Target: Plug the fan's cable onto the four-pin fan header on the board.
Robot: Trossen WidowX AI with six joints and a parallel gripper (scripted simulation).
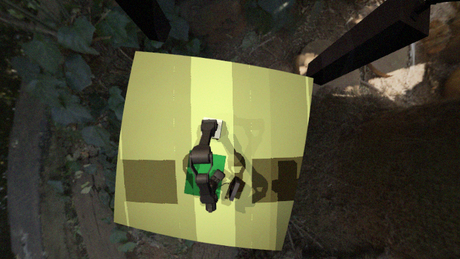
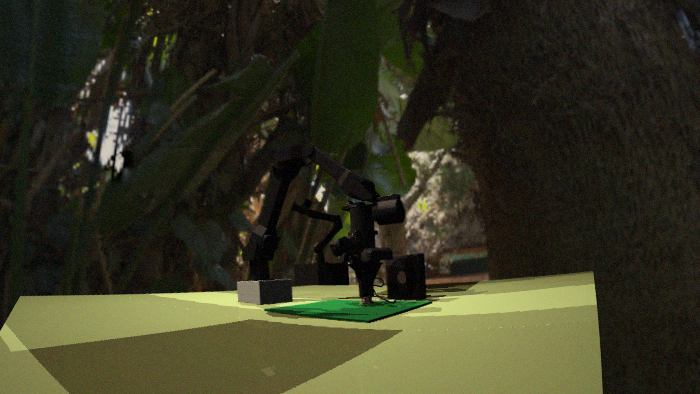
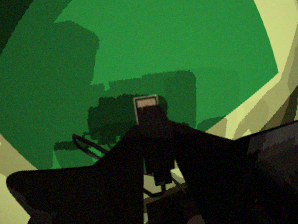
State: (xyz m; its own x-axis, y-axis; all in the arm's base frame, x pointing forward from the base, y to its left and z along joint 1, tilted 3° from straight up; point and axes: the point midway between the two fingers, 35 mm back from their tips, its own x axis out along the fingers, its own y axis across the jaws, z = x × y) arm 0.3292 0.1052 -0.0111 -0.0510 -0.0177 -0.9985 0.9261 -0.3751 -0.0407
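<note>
Now: the four-pin header 30 mm below my gripper tip. From my gripper tip the other things lie so: dark plug (10 mm above); black fan (10 mm ahead, 130 mm to the left, 20 mm above); green board (70 mm to the right, 50 mm below).
</note>
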